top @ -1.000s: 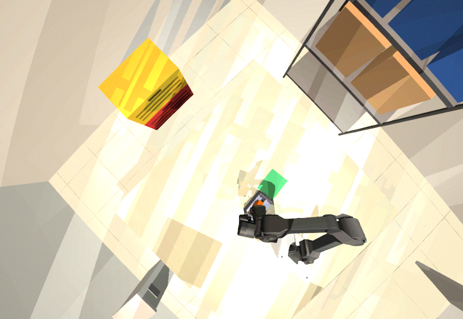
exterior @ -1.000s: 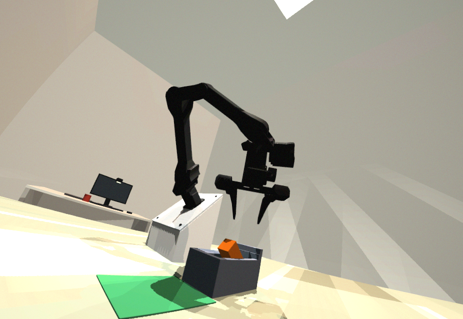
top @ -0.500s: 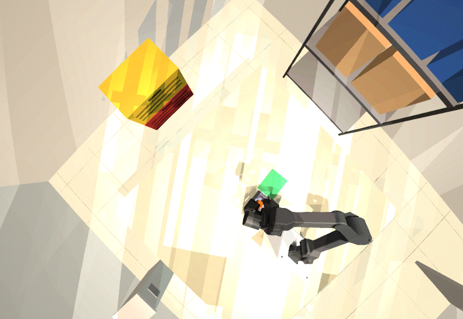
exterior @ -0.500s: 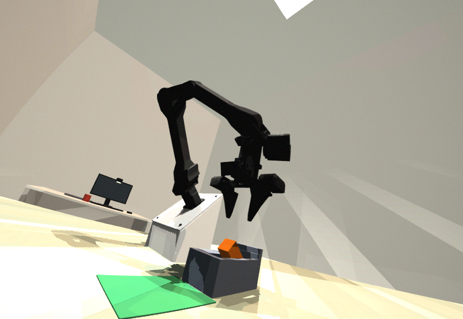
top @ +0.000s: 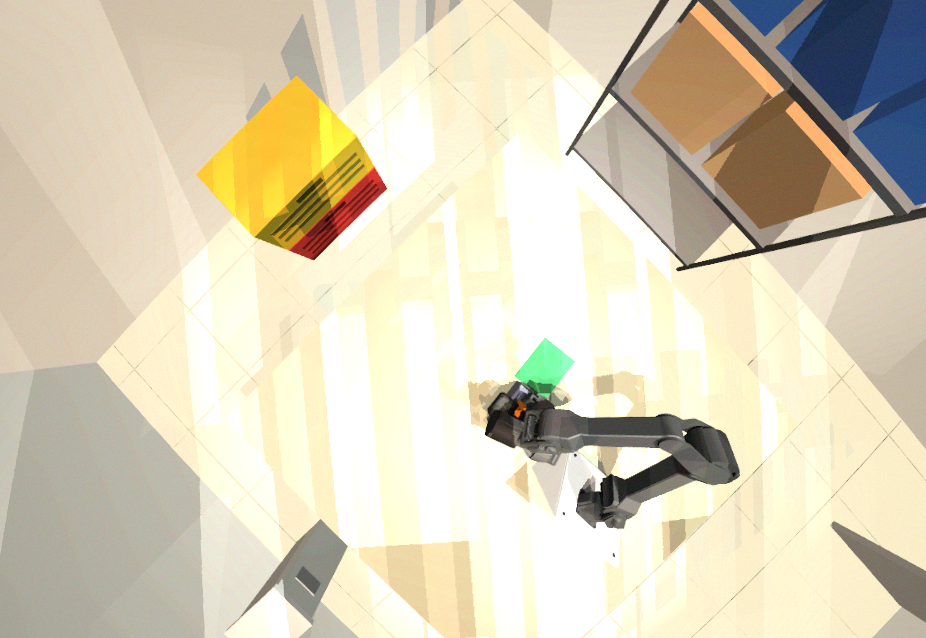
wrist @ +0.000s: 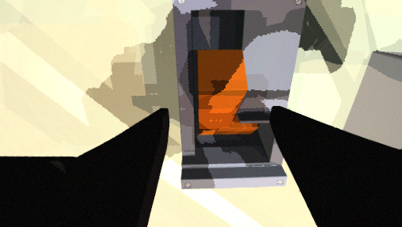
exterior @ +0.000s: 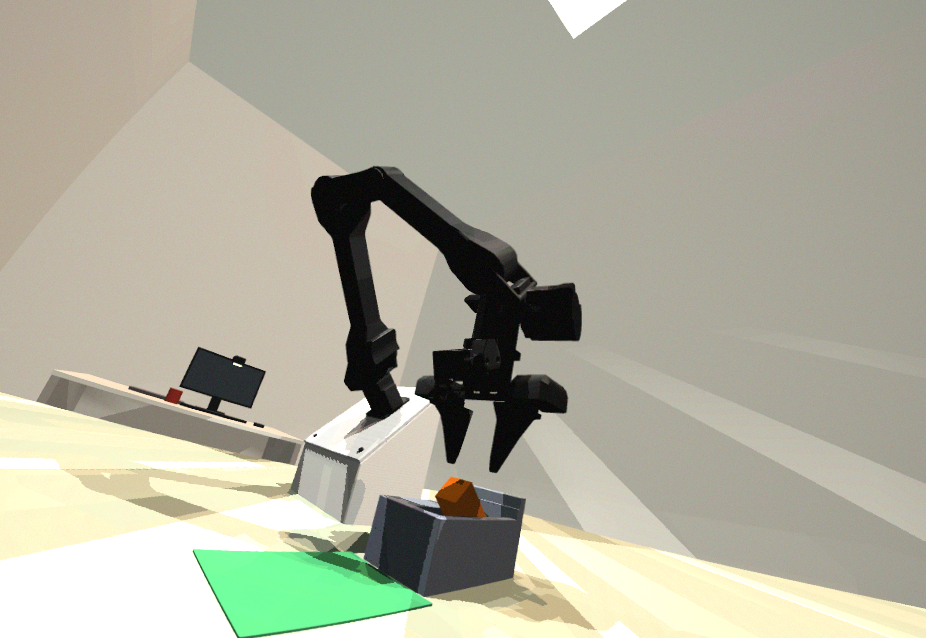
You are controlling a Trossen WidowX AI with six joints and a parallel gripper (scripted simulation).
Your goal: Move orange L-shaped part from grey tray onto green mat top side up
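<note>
The orange L-shaped part lies 70 mm below my gripper tip, 30 mm to the left of it and 20 mm behind it. Round my gripper tip: green mat (150 mm to the right, 130 mm below, 10 mm behind).
</note>
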